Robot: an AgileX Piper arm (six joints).
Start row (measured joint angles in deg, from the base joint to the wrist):
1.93 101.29 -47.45 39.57 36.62 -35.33
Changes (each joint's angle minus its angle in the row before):
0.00 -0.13 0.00 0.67 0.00 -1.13
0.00 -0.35 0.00 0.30 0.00 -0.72
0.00 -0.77 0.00 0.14 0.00 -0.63
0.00 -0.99 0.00 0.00 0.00 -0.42
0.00 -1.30 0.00 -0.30 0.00 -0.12
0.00 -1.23 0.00 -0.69 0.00 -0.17
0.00 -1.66 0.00 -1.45 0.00 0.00
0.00 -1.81 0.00 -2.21 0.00 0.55
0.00 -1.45 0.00 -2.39 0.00 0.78
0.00 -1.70 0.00 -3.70 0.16 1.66
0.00 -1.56 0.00 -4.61 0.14 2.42
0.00 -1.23 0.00 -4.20 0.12 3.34
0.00 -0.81 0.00 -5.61 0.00 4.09
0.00 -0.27 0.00 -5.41 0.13 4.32
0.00 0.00 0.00 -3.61 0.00 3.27
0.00 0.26 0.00 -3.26 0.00 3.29
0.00 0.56 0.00 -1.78 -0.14 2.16
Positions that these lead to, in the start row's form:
1.93 101.16 -47.45 40.24 36.62 -36.46
1.93 100.81 -47.45 40.54 36.62 -37.18
1.93 100.04 -47.45 40.68 36.62 -37.81
1.93 99.05 -47.45 40.68 36.62 -38.23
1.93 97.75 -47.45 40.38 36.62 -38.35
1.93 96.52 -47.45 39.69 36.62 -38.52
1.93 94.86 -47.45 38.24 36.62 -38.52
1.93 93.05 -47.45 36.03 36.62 -37.97
1.93 91.60 -47.45 33.64 36.62 -37.19
1.93 89.90 -47.45 29.94 36.78 -35.53
1.93 88.34 -47.45 25.33 36.92 -33.11
1.93 87.11 -47.45 21.13 37.04 -29.77
1.93 86.30 -47.45 15.52 37.04 -25.68
1.93 86.03 -47.45 10.11 37.17 -21.36
1.93 86.03 -47.45 6.50 37.17 -18.09
1.93 86.29 -47.45 3.24 37.17 -14.80
1.93 86.85 -47.45 1.46 37.03 -12.64

